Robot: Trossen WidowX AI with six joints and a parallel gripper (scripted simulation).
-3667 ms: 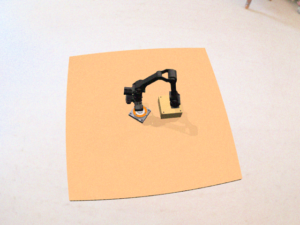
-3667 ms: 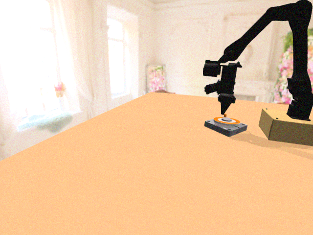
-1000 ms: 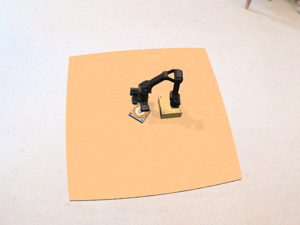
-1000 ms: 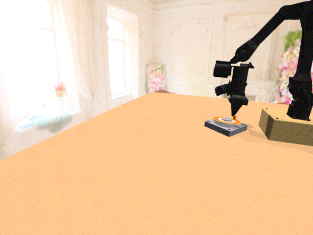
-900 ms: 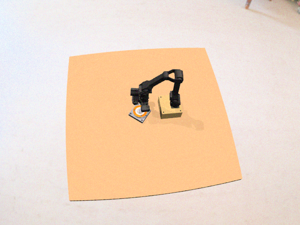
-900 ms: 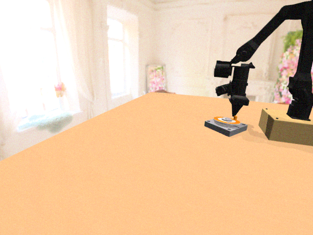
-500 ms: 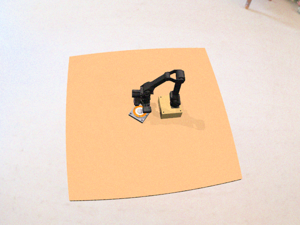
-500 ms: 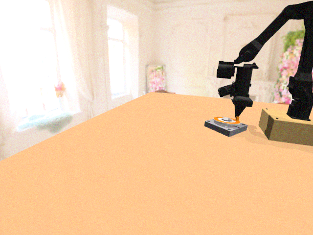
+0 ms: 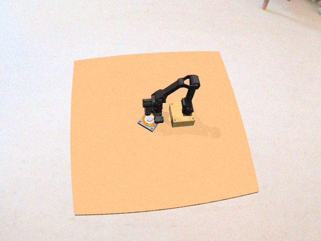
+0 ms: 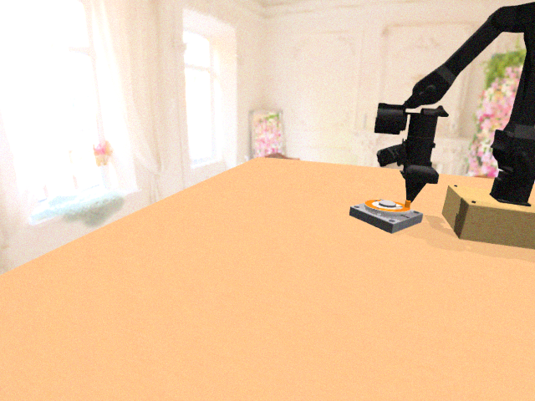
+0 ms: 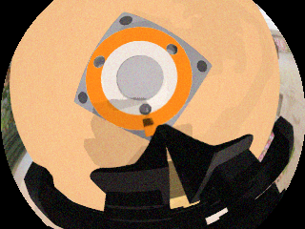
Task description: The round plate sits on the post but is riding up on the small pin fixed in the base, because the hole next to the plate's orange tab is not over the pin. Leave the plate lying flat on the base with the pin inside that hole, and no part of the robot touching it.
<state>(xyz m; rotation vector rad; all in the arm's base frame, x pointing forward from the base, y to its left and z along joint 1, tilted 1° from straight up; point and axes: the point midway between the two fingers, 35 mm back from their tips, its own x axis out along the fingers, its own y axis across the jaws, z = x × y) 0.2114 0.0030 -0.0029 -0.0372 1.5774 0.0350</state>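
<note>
Right now the base is 50 mm ahead of my gripper tip, 20 mm to the left of it and 20 mm below it.
</note>
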